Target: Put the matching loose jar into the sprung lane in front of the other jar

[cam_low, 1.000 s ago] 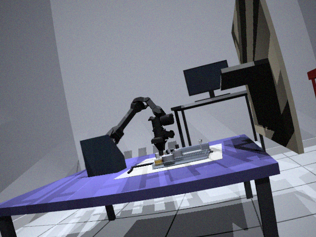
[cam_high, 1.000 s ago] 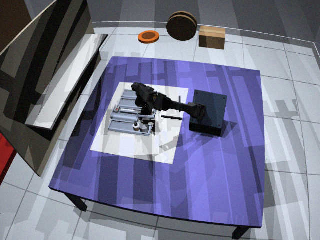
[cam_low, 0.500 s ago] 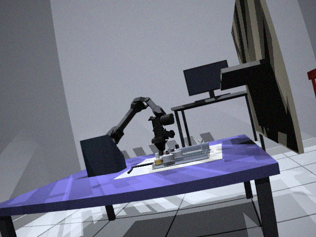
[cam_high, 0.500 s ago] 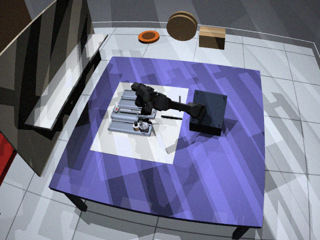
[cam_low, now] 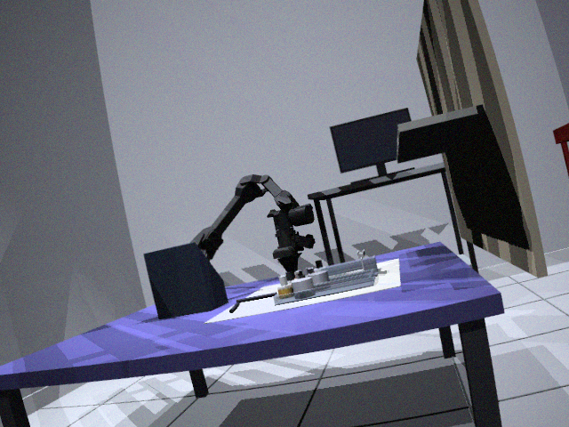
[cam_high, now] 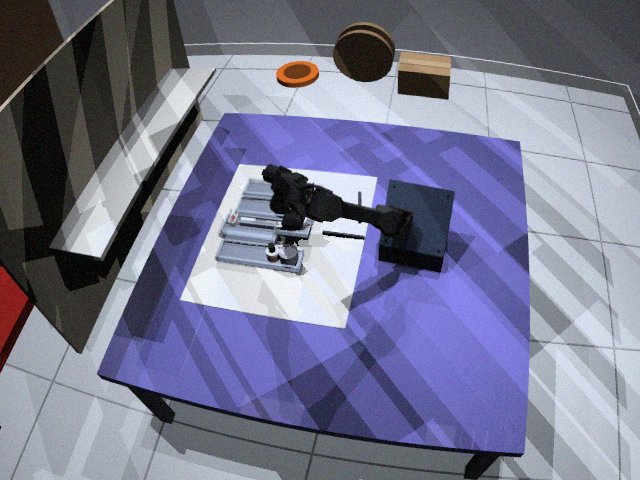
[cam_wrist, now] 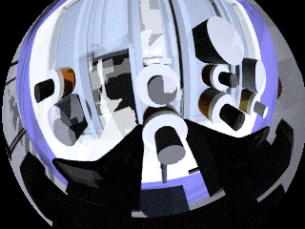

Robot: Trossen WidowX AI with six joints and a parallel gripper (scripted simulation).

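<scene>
Now: the white mat 6 cm ahead of my gripper tip, 2 cm to the left of it and 5 cm below it. Round my gripper tip: red mark 22 cm ahead, 5 cm to the left, 2 cm above.
</scene>
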